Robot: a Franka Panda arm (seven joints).
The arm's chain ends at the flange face. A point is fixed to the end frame.
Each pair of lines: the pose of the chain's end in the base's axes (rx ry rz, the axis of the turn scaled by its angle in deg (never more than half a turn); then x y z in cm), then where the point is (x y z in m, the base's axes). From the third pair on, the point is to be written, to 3 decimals.
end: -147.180, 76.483, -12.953, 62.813, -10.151, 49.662
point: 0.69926 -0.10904 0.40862
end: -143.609, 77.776, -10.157, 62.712, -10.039, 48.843
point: 0.69739 -0.10440 0.39951
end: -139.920, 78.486, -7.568, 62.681, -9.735, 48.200
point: 0.697 -0.097 0.393
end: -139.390, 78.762, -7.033, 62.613, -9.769, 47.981
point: 0.696 -0.097 0.390
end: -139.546, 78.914, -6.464, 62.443, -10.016, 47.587
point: 0.693 -0.099 0.386
